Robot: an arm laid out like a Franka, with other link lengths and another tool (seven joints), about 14 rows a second.
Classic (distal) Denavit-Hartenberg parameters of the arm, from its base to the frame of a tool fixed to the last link. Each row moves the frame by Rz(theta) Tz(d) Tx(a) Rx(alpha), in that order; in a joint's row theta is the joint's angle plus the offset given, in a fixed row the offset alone. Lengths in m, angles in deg.
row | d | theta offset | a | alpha
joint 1 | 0.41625 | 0 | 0 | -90
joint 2 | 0 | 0 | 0 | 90
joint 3 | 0.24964 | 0 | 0.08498 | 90
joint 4 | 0 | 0 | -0.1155 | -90
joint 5 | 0.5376 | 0 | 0 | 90
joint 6 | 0 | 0 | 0.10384 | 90
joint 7 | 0.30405 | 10.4 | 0.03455 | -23.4
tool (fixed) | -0.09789 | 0 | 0 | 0
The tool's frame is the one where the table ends.
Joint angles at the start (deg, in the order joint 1, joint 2, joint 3, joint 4, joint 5, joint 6, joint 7):
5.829 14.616 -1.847 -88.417 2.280 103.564 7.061
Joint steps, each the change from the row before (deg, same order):
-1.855 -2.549 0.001 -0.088 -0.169 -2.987 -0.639
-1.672 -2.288 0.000 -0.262 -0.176 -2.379 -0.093
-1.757 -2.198 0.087 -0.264 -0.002 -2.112 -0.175
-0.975 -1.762 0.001 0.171 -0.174 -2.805 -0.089
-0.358 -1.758 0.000 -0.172 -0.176 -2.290 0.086
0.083 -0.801 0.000 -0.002 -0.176 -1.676 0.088
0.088 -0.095 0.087 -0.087 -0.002 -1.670 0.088
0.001 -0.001 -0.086 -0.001 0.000 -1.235 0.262
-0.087 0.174 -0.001 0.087 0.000 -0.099 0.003
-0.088 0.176 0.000 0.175 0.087 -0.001 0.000
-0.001 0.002 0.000 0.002 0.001 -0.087 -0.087
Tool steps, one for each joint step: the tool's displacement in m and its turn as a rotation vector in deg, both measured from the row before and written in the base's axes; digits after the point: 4 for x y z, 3 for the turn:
-0.0098 -0.0275 0.0284 -0.092 0.503 -1.092
-0.0099 -0.0247 0.0237 -0.095 0.349 -1.483
-0.0104 -0.0235 0.0228 0.091 0.173 -1.436
-0.0126 -0.0137 0.0197 -0.083 0.872 -0.787
-0.0123 -0.0051 0.0165 -0.091 0.711 -0.372
-0.0080 0.0008 0.0068 -0.115 0.885 0.044
-0.0069 0.0027 -0.0036 0.070 1.662 0.125
-0.0048 -0.0011 -0.0028 0.023 1.241 -0.317
0.0001 -0.0012 -0.0015 0.002 0.186 -0.089
0.0008 -0.0009 -0.0003 0.082 -0.002 -0.091
-0.0004 0.0001 -0.0002 0.014 0.084 0.088

